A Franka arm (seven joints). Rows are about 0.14 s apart.
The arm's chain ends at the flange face. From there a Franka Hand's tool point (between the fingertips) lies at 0.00 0.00 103.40 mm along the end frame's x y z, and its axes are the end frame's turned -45 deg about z.
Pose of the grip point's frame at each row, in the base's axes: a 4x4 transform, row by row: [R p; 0 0 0 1], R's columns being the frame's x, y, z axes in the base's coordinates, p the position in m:
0.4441, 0.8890, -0.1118, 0.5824; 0.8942, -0.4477, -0.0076, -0.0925; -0.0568, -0.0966, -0.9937, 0.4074; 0, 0, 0, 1
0.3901, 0.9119, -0.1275, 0.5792; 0.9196, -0.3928, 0.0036, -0.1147; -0.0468, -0.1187, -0.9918, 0.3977; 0, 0, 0, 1
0.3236, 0.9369, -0.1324, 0.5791; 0.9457, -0.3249, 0.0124, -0.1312; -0.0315, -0.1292, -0.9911, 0.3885; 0, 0, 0, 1
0.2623, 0.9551, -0.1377, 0.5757; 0.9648, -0.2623, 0.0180, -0.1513; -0.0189, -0.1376, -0.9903, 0.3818; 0, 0, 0, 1
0.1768, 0.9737, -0.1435, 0.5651; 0.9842, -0.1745, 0.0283, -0.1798; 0.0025, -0.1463, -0.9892, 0.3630; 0, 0, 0, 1
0.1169, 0.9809, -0.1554, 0.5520; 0.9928, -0.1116, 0.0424, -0.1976; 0.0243, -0.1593, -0.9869, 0.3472; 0, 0, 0, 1
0.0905, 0.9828, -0.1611, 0.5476; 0.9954, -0.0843, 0.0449, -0.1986; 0.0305, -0.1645, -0.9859, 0.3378; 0, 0, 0, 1
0.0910, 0.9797, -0.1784, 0.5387; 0.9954, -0.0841, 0.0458, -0.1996; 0.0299, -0.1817, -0.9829, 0.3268; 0, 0, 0, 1
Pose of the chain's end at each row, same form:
0.9426, 0.3146, -0.1118, 0.5940; 0.3157, -0.9489, -0.0076, -0.0917; -0.1085, -0.0281, -0.9937, 0.5101; 0, 0, 0, 1
0.9207, 0.3690, -0.1275, 0.5924; 0.3725, -0.9280, 0.0036, -0.1151; -0.1170, -0.0508, -0.9918, 0.5003; 0, 0, 0, 1
0.8913, 0.4337, -0.1324, 0.5928; 0.4390, -0.8984, 0.0124, -0.1325; -0.1136, -0.0691, -0.9911, 0.4910; 0, 0, 0, 1
0.8608, 0.4899, -0.1377, 0.5899; 0.4967, -0.8677, 0.0180, -0.1532; -0.1107, -0.0839, -0.9903, 0.4842; 0, 0, 0, 1
0.8135, 0.5635, -0.1435, 0.5799; 0.5725, -0.8193, 0.0283, -0.1827; -0.1017, -0.1052, -0.9892, 0.4653; 0, 0, 0, 1
0.7763, 0.6109, -0.1554, 0.5681; 0.6231, -0.7809, 0.0424, -0.2020; -0.0955, -0.1298, -0.9869, 0.4492; 0, 0, 0, 1
0.7589, 0.6310, -0.1611, 0.5643; 0.6442, -0.7635, 0.0449, -0.2032; -0.0948, -0.1379, -0.9859, 0.4397; 0, 0, 0, 1
0.7571, 0.6284, -0.1784, 0.5571; 0.6444, -0.7633, 0.0458, -0.2043; -0.1073, -0.1496, -0.9829, 0.4284; 0, 0, 0, 1

